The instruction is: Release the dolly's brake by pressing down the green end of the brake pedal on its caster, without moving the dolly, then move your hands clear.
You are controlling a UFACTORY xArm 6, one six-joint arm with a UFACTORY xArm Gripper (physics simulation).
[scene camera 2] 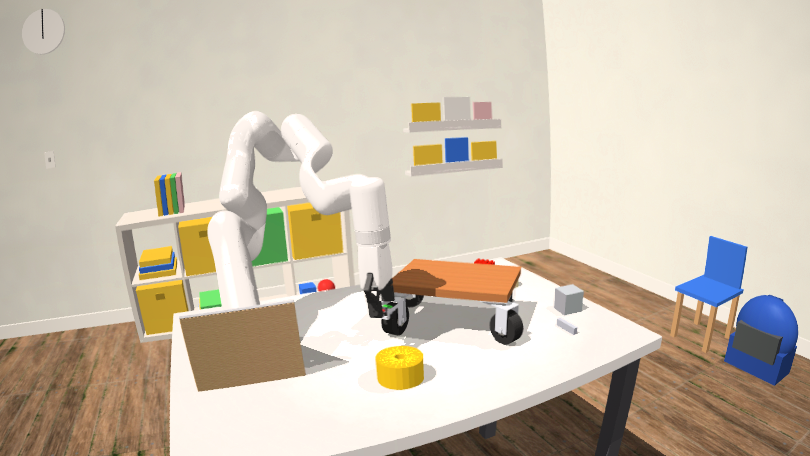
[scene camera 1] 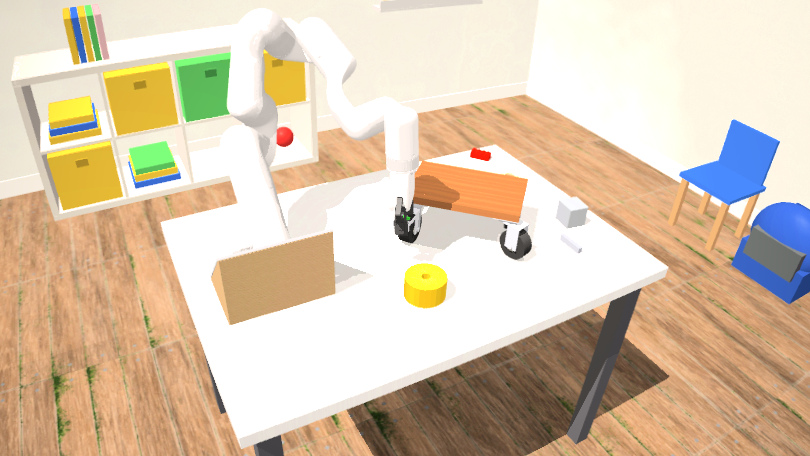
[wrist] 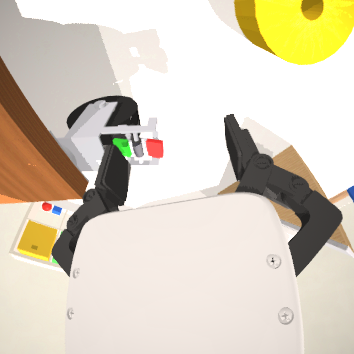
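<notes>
The dolly (scene camera 1: 473, 191) (scene camera 2: 459, 281) (wrist: 30, 155) has an orange-brown wooden deck and stands on black-wheeled casters. On its near-left caster (scene camera 2: 395, 320) (wrist: 89, 136) is a brake pedal with a green end (scene camera 1: 406, 217) (scene camera 2: 387, 307) (wrist: 121, 147) nearer the deck and a red end (wrist: 154, 148) farther out. My gripper (scene camera 1: 403, 222) (scene camera 2: 380, 304) (wrist: 170, 142) is open and empty, pointing down at this caster. In the wrist view its left fingertip overlaps the lower edge of the green end; whether it touches or presses, and the pedal's exact tilt, I cannot tell.
A yellow cylinder (scene camera 1: 425, 286) (scene camera 2: 399, 368) (wrist: 305, 35) stands in front of the caster. A brown wedge-shaped board (scene camera 1: 280, 277) (scene camera 2: 243, 346) stands at the left. A grey cube (scene camera 1: 571, 212) (scene camera 2: 568, 299) and a small grey bar (scene camera 1: 571, 243) (scene camera 2: 566, 326) lie right of the dolly.
</notes>
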